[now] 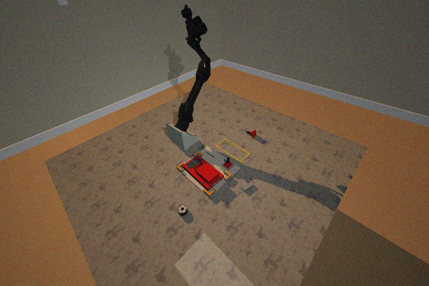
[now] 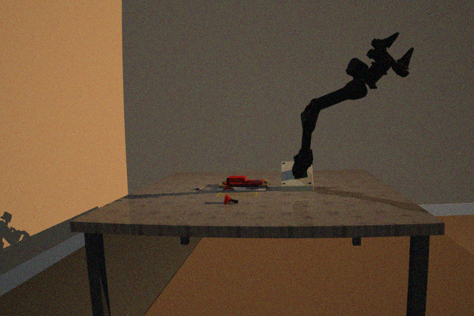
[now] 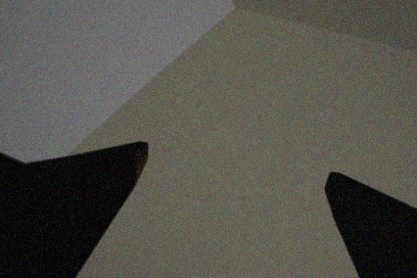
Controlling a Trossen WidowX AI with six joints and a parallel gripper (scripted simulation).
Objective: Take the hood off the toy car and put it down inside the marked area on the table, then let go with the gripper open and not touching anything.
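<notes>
My gripper tip is 67 cm to the left of the hood, 63 cm short of it and 58 cm above it. From my gripper tip the other things lie so: wheel 87 cm to the right, 64 cm ahead, 61 cm below.
</notes>
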